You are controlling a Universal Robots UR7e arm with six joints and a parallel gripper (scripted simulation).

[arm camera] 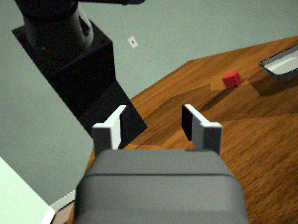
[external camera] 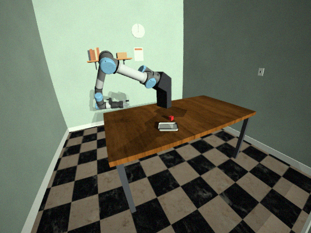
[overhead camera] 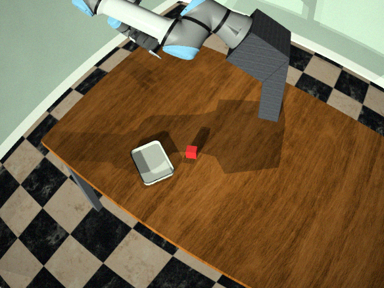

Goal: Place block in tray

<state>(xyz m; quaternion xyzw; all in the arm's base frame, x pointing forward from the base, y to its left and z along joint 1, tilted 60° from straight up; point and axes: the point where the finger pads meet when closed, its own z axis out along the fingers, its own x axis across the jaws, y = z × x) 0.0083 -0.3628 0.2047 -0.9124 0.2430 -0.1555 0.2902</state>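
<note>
My gripper is now 37 cm short of the red block, 27 cm to the right of it and 15 cm above it. Round my hand: white tray: 45 cm ahead, 15 cm below, 14 cm to the left.
</note>
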